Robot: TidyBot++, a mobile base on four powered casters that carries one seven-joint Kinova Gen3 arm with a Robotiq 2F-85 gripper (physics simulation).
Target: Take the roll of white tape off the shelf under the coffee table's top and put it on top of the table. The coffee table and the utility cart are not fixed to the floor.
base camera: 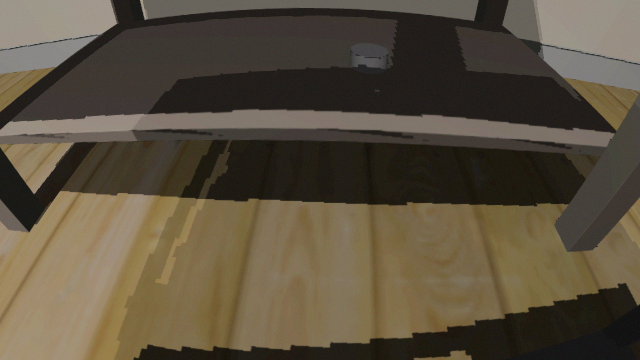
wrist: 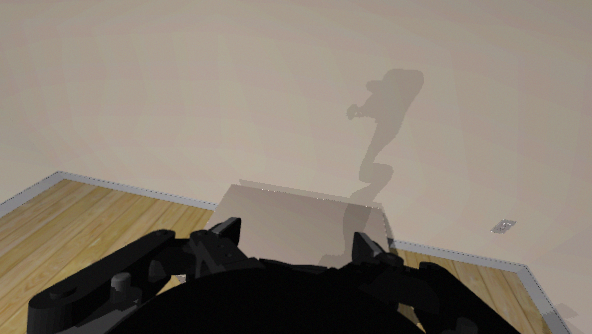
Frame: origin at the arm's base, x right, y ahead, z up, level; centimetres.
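Seen in the pictures: gripper, fingertip midpoint: (wrist: 295,237).
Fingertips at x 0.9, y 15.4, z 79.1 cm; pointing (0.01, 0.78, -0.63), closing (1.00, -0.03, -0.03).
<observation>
A point is followed by its place in that frame.
The roll of white tape (base camera: 369,57) @(x 8.7, y 49.7, z -22.3 cm) looks grey in shadow and lies flat on the coffee table's lower shelf (base camera: 280,92) @(x -2.3, y 45.4, z -24.7 cm), right of the middle and toward the back. The coffee table's top (wrist: 295,225) @(x -0.6, y 67.1, z 5.3 cm) shows in the wrist view, beyond and below the fingers, with its near part hidden by the gripper. My gripper (wrist: 295,237) @(x 0.9, y 15.4, z 79.1 cm) is open, with nothing between its fingers, and is seen above the table top. The tape does not show in the wrist view.
The table's front right leg (base camera: 600,190) @(x 36.0, y 30.7, z -29.2 cm) and front left leg (base camera: 20,200) @(x -43.4, y 40.5, z -34.9 cm) stand on the wooden floor. A wall (wrist: 200,100) @(x -54.2, y 105.0, z 52.9 cm) with the arm's shadow on it rises behind the table. A wall outlet (wrist: 503,226) @(x 115.6, y 79.5, z 1.3 cm) is at the right. The utility cart does not show.
</observation>
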